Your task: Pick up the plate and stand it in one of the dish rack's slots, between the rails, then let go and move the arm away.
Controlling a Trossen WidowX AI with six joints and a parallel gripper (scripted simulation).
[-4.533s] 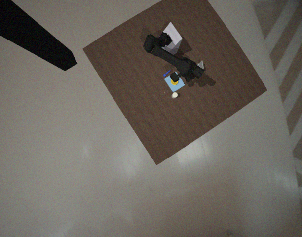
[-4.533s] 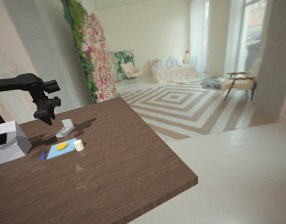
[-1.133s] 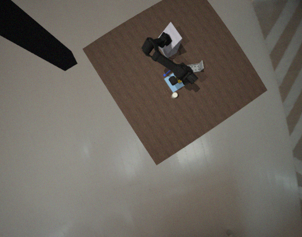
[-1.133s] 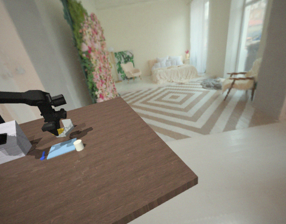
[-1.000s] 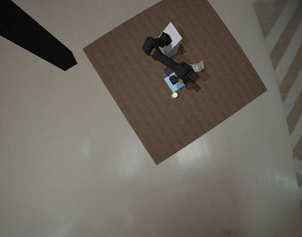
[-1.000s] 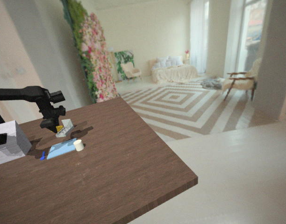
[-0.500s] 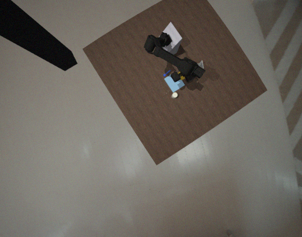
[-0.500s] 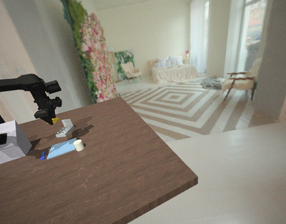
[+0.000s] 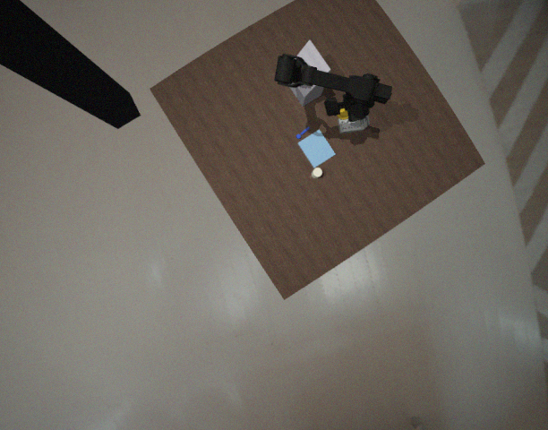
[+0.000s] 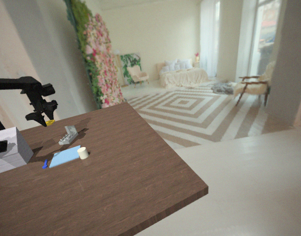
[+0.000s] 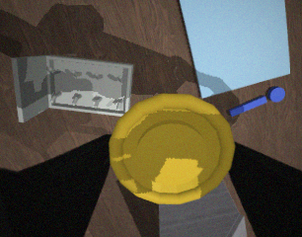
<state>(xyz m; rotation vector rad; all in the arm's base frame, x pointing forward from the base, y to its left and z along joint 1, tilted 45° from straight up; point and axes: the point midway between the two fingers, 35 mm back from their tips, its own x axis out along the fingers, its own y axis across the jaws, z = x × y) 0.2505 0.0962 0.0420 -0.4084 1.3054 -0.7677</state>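
Right now my gripper tip is 20 mm short of the dish rack, 100 mm to the right of it and 160 mm above it. From my gripper tip the other things lie so: light blue mat 50 mm ahead, 120 mm to the right, 180 mm below; blue spoon 50 mm behind, 140 mm to the right, 180 mm below; yellow plate 10 mm above.
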